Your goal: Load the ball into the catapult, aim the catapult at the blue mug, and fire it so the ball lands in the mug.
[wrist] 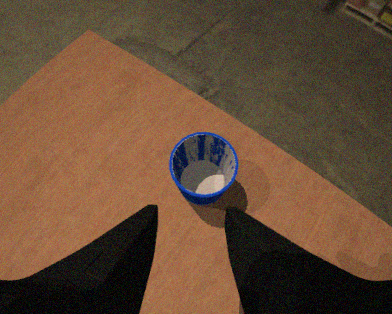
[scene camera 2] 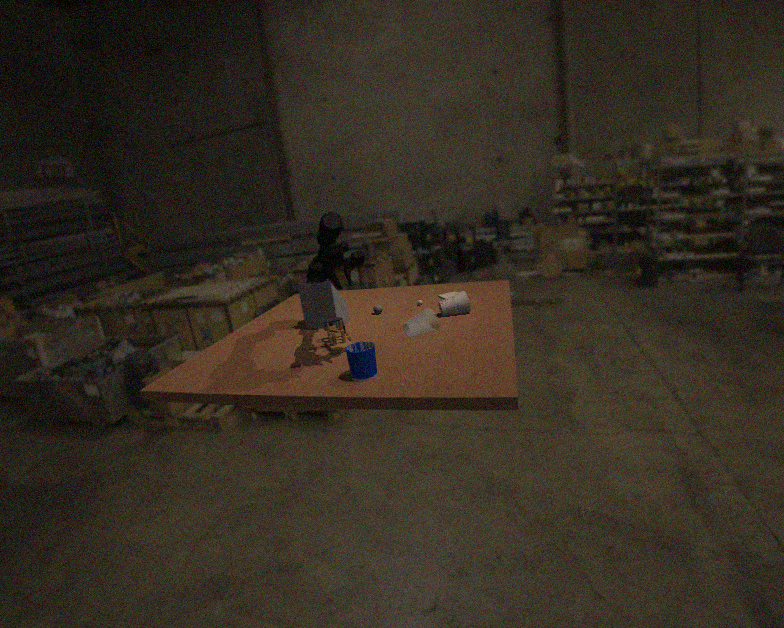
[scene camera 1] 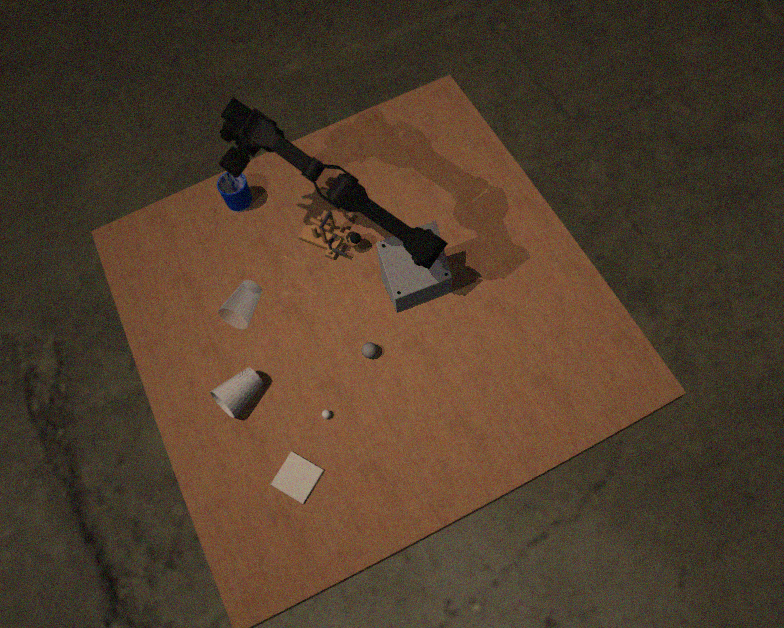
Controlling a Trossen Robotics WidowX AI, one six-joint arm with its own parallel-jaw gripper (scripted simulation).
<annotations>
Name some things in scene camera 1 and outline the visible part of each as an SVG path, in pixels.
My gripper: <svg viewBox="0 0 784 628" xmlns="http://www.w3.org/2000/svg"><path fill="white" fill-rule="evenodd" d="M225 120L220 130L221 138L228 143L235 141L238 147L235 148L232 145L220 159L219 165L234 178L238 178L251 161L249 160L249 155L254 157L260 149L254 149L242 140L242 137L237 134L239 129Z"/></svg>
A blue mug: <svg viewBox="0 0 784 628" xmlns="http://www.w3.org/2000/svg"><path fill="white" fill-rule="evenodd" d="M226 172L218 179L217 189L230 210L233 212L243 212L251 206L253 200L246 176L241 174L238 178L234 178L230 173Z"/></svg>
</annotations>
